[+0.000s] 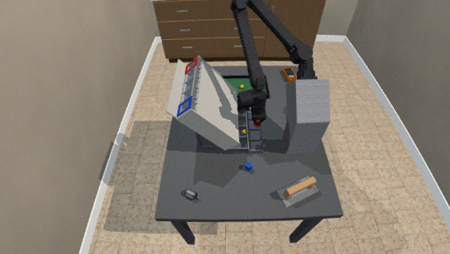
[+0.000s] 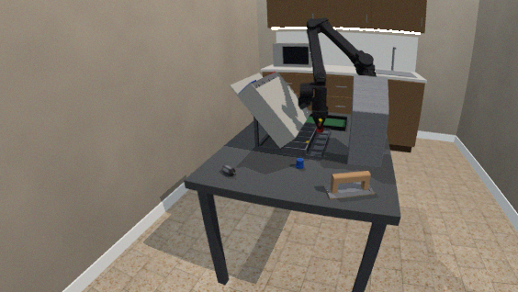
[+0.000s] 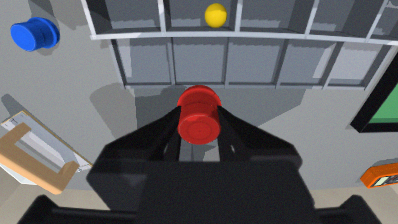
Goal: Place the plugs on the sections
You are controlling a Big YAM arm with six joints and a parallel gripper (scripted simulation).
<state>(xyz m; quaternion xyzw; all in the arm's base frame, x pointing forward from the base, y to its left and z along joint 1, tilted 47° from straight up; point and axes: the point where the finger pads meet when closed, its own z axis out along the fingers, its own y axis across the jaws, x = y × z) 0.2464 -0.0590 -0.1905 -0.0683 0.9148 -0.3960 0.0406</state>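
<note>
Now: the red plug 10 mm below my hand. From my hand the other things lie so: blue plug 30 mm ahead, 210 mm to the left, 100 mm below; beige cover 200 mm ahead, 60 mm to the right, 90 mm above; green marble tray 110 mm ahead, 400 mm to the right, 120 mm below.
</note>
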